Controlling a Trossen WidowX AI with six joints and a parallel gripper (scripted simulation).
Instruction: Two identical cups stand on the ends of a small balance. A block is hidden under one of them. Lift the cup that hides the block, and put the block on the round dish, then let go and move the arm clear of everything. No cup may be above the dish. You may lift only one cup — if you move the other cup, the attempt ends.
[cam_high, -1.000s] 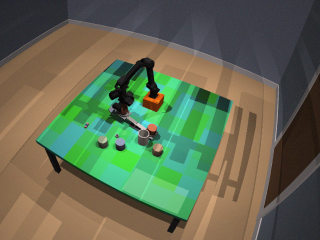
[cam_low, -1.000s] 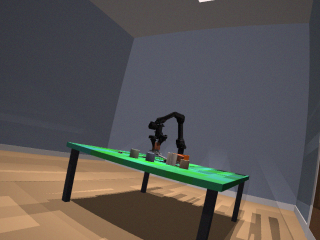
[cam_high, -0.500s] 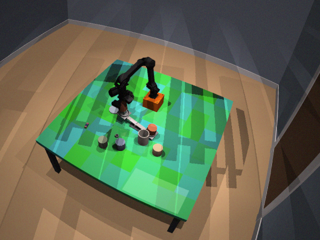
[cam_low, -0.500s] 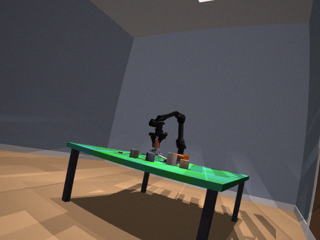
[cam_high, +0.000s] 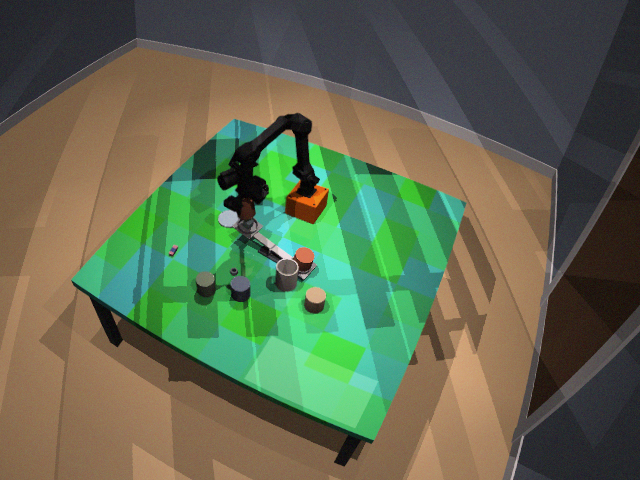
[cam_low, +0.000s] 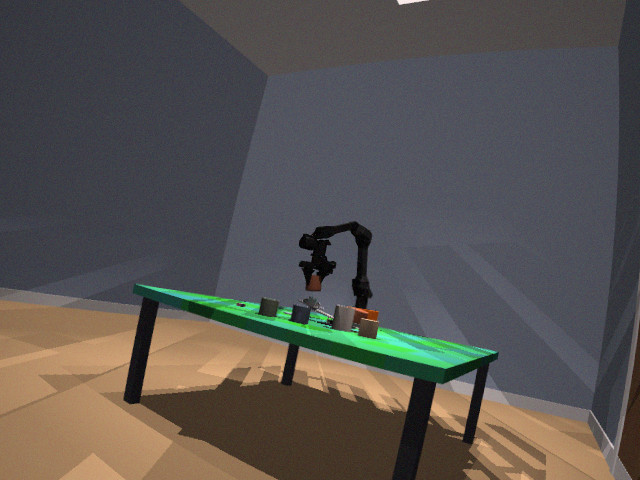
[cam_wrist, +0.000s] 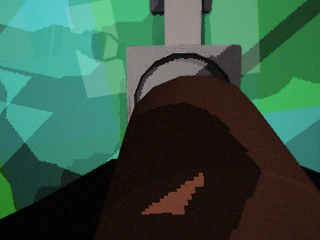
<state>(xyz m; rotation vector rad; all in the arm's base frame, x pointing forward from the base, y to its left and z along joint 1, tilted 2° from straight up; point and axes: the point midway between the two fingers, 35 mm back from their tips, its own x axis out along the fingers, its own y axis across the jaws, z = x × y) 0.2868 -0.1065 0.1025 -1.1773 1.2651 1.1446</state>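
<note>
The round grey dish is 5 cm behind my gripper tip, 11 cm to the right of it and 15 cm below it. From my gripper tip the other things lie so: blue-grey cylinder: 25 cm ahead, 16 cm to the left, 12 cm below; grey balance: 1 cm ahead, 14 cm to the left, 12 cm below; small nut: 17 cm ahead, 7 cm to the left, 15 cm below.
</note>
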